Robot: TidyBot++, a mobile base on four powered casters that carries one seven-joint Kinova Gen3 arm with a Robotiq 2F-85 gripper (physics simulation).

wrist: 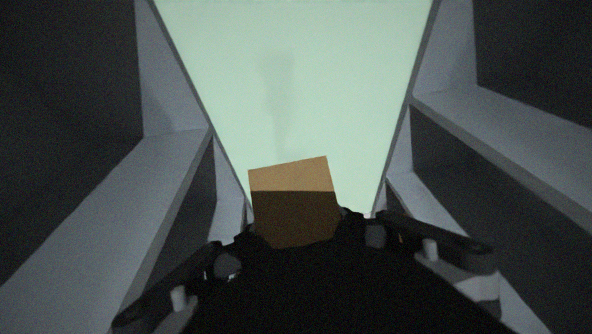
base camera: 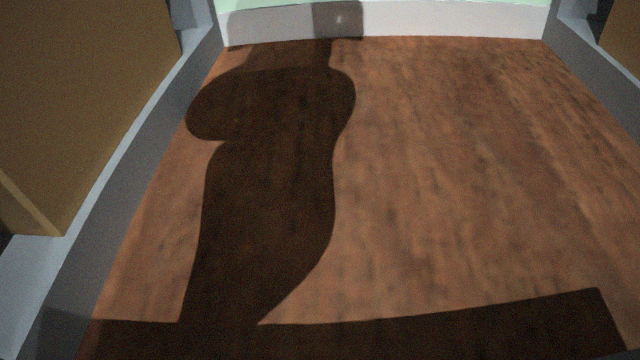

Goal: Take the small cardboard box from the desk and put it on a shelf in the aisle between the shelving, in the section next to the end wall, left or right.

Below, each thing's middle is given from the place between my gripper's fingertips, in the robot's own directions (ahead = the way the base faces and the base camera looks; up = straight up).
The small cardboard box [wrist: 294,204] is 10 mm behind my hand and 10 mm above it.
